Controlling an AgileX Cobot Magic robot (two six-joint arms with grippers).
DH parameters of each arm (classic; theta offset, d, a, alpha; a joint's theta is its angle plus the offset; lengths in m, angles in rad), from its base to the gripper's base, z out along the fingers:
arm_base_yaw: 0 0.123 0 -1.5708
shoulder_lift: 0.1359 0 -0.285 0
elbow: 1.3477 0 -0.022 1.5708
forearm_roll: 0 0.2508 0 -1.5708
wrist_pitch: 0 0 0.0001 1.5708
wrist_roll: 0 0.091 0 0
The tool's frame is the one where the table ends.
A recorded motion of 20 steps. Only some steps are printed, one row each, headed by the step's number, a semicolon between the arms.
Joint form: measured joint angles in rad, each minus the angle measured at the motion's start. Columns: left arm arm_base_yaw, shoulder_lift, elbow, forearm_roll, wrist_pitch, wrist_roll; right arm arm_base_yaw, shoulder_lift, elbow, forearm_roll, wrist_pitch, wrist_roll.
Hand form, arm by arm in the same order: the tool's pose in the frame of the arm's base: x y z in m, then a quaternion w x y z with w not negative. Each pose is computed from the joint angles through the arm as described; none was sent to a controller.
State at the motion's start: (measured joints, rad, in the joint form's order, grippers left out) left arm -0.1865 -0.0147 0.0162 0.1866 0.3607 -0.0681; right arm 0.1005 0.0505 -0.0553 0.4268 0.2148 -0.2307
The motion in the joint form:
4: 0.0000 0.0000 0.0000 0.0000 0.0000 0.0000; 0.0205 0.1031 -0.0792 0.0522 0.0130 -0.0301
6: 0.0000 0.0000 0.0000 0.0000 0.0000 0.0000; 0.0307 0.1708 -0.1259 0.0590 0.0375 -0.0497
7: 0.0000 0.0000 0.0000 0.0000 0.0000 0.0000; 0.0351 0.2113 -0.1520 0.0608 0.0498 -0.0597
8: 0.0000 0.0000 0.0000 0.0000 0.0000 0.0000; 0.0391 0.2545 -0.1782 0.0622 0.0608 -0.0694
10: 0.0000 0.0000 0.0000 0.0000 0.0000 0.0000; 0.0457 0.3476 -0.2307 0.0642 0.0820 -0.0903
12: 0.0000 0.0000 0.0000 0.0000 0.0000 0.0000; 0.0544 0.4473 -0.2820 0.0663 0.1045 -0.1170
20: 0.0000 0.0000 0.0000 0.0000 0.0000 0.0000; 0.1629 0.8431 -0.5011 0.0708 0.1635 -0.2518
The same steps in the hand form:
4: 0.0528 -0.0039 0.1766 0.60603 0.09655 0.78956 0.00190; 0.0636 0.0173 0.2311 0.64172 -0.00171 0.75288 0.14617
6: 0.0528 -0.0039 0.1766 0.60603 0.09655 0.78956 0.00190; 0.0694 0.0199 0.2404 0.62516 -0.01409 0.76633 0.14735
7: 0.0528 -0.0039 0.1766 0.60603 0.09655 0.78956 0.00190; 0.0734 0.0213 0.2453 0.61541 -0.02058 0.77412 0.14694
8: 0.0528 -0.0039 0.1766 0.60603 0.09655 0.78956 0.00190; 0.0781 0.0228 0.2500 0.60505 -0.02671 0.78220 0.14616
10: 0.0528 -0.0039 0.1766 0.60603 0.09655 0.78956 0.00190; 0.0895 0.0259 0.2581 0.58193 -0.03917 0.79955 0.14331
12: 0.0528 -0.0039 0.1766 0.60603 0.09655 0.78956 0.00190; 0.1030 0.0298 0.2638 0.55483 -0.05511 0.81830 0.13969
20: 0.0528 -0.0039 0.1766 0.60603 0.09655 0.78956 0.00190; 0.1659 0.0614 0.2769 0.45760 -0.16323 0.86345 0.13570

